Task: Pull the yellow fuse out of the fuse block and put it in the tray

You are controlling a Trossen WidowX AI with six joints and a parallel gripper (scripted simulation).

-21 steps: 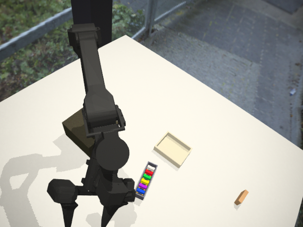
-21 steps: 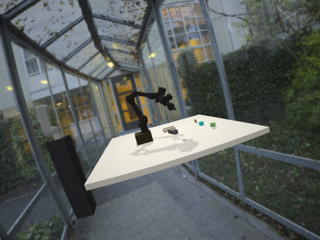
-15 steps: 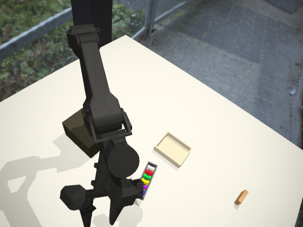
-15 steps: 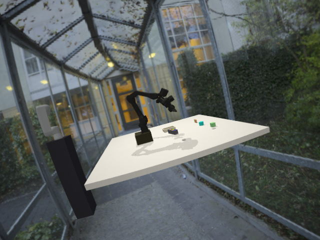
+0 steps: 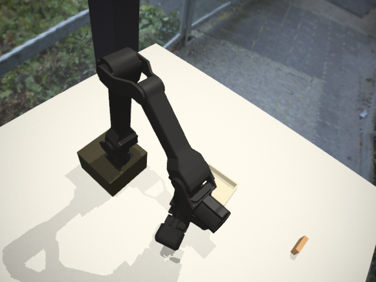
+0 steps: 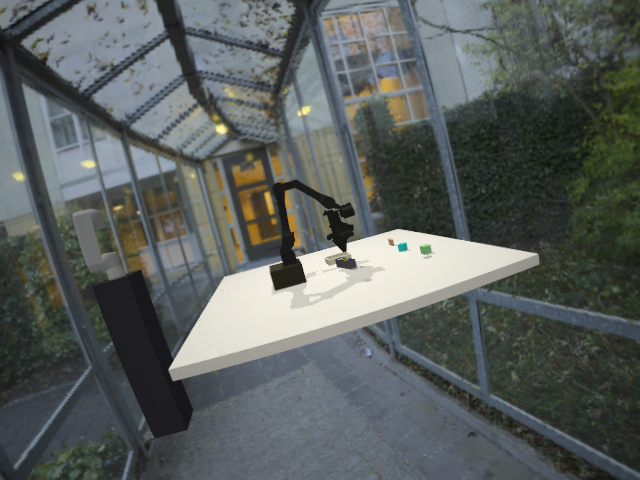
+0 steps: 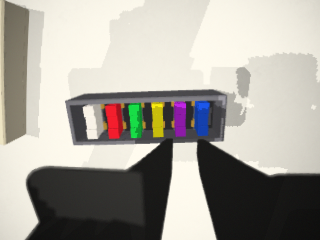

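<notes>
Now: the yellow fuse 2 cm to the left of my gripper tip and 6 cm below it. From my gripper tip the other things lie so: purple fuse (6 cm below); then cream tray (21 cm to the left, 8 cm below); then green fuse (1 cm behind, 4 cm to the left, 6 cm below).
</notes>
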